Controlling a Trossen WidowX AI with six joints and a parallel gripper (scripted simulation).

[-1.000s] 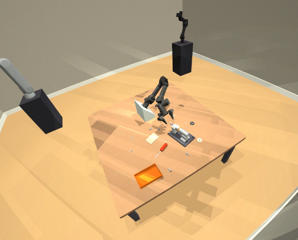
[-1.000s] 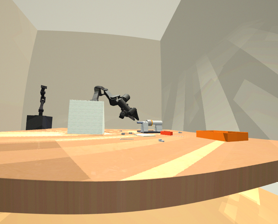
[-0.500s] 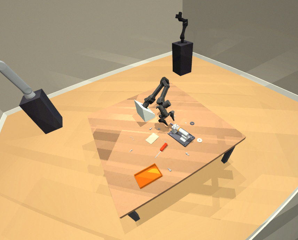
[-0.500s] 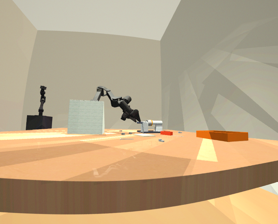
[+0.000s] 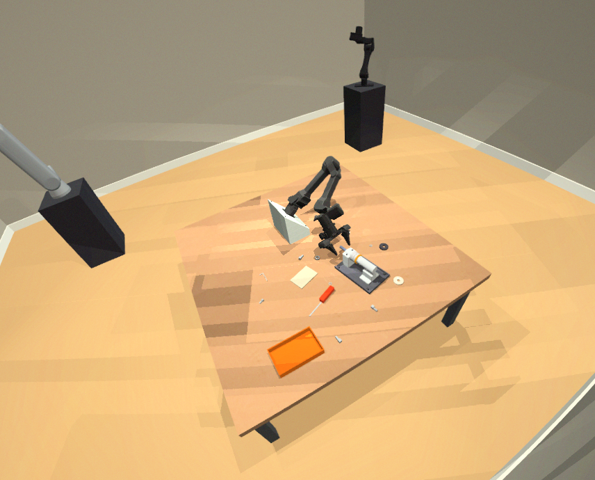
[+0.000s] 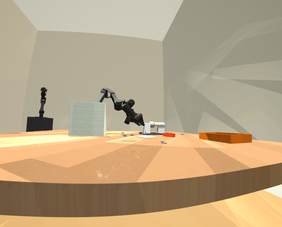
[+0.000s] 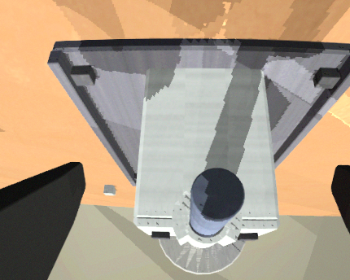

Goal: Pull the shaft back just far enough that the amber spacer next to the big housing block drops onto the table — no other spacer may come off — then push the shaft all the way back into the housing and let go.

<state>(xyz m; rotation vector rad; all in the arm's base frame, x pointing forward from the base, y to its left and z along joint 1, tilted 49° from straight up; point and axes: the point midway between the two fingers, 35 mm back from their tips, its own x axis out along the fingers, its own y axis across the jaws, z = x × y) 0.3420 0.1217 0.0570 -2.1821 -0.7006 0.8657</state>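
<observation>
The dark shaft lies 6 cm ahead of my gripper tip, 1 cm to the left of it and 1 cm above it. Also, from my gripper tip: beige card: 1 cm behind, 23 cm to the right, 7 cm below; then black washer: 4 cm ahead, 23 cm to the left, 7 cm below; then amber spacer: 10 cm ahead, 2 cm to the left, 1 cm above.
</observation>
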